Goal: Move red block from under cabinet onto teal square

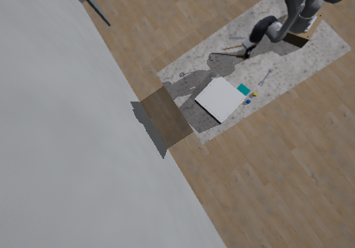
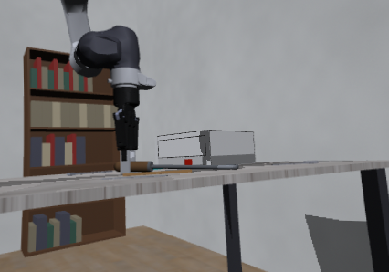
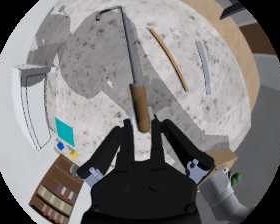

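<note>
The hooked tool is 110 mm ahead of my hand, 100 mm to the right of it and 20 mm below it. Also, from my hand: wooden stick (10 mm behind, 150 mm to the right, 30 mm below); then wrench (20 mm ahead, 270 mm to the left, 30 mm below); then grey bar (100 mm behind, 190 mm to the right, 40 mm below).
</note>
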